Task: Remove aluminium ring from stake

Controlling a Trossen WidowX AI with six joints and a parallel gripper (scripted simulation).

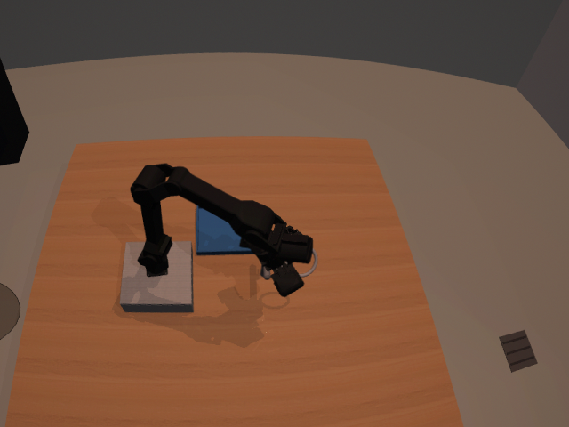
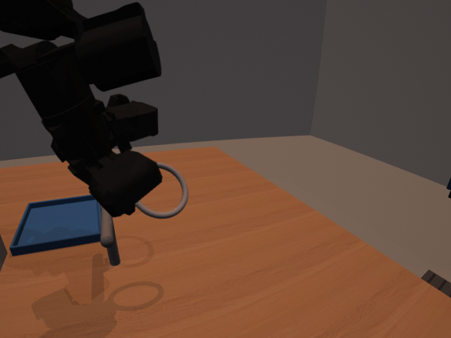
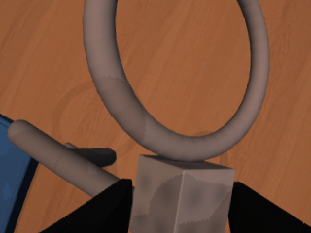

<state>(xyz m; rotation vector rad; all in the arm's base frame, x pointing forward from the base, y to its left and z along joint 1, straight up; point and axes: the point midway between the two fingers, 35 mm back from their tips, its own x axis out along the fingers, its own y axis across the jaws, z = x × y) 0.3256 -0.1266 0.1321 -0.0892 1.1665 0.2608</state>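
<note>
The aluminium ring is 50 mm ahead of my gripper tip, 10 mm to the left of it and 10 mm above it. From my gripper tip the other things lie so: blue tray: 100 mm behind, 260 mm to the left, 150 mm below.
</note>
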